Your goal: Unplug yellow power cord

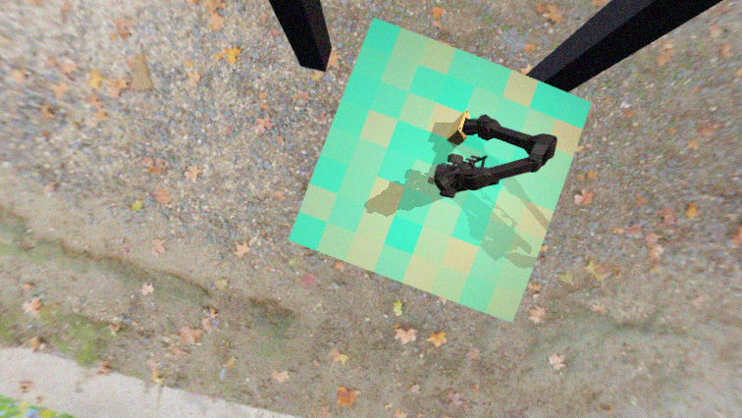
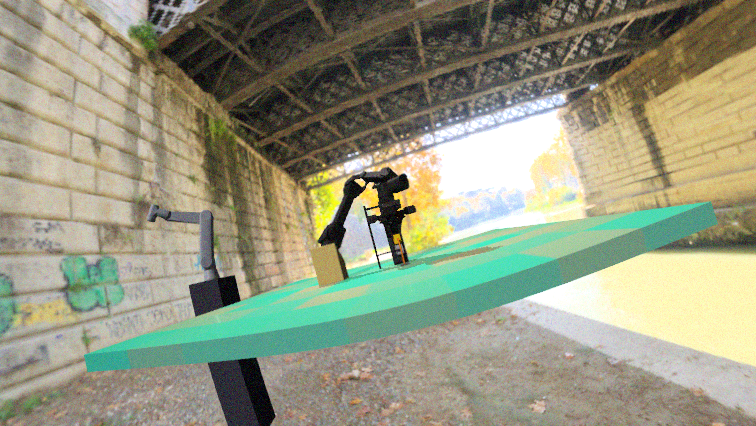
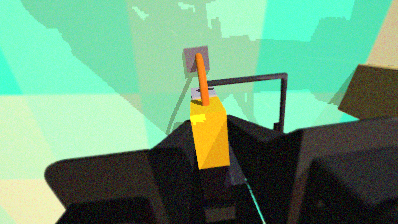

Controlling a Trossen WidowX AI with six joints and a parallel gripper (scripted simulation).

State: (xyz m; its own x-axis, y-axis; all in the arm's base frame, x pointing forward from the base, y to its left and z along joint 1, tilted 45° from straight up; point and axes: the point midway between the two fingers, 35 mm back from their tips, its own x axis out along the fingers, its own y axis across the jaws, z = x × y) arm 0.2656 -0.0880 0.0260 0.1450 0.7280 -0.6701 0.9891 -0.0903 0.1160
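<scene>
Right now the yellow plug is 3 cm to the left of my gripper tip.
</scene>
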